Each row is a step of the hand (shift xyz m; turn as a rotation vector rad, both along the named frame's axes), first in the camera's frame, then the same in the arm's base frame.
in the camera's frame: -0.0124 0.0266 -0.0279 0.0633 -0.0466 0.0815
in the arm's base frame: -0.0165 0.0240 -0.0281 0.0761 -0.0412 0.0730
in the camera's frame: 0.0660 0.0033 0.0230 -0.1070 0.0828 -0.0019
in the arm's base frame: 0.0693 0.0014 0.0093 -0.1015 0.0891 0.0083
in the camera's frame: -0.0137 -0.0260 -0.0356 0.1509 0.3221 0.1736
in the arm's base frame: -0.0216 -0.0289 -0.0288 0.1964 0.3287 0.1000
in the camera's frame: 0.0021 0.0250 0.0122 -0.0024 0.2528 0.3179
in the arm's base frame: 0.0056 0.0260 0.0084 0.0719 0.2868 0.2785
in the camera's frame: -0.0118 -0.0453 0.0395 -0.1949 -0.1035 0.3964
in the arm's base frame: -0.0057 -0.0396 0.0464 -0.1168 -0.0444 0.4361
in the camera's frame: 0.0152 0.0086 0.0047 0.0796 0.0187 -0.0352
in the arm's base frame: 0.0162 0.0080 0.0006 0.0718 0.0091 -0.0518
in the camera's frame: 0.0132 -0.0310 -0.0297 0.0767 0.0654 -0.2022
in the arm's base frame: 0.0057 -0.0350 -0.0276 0.0379 0.0367 -0.2197
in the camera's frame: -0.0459 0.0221 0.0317 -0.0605 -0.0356 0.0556
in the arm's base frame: -0.0377 0.0286 0.0369 -0.0498 -0.0249 0.0702
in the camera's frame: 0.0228 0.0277 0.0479 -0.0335 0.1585 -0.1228
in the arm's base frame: 0.0330 0.0313 0.0388 -0.0501 0.1454 -0.1329
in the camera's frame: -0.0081 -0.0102 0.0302 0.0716 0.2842 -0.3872
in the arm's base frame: -0.0024 -0.0061 0.0322 0.0059 0.2329 -0.4261
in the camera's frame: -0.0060 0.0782 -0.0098 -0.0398 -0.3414 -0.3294
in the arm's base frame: -0.0044 0.0768 -0.0181 -0.1194 -0.3731 -0.2705
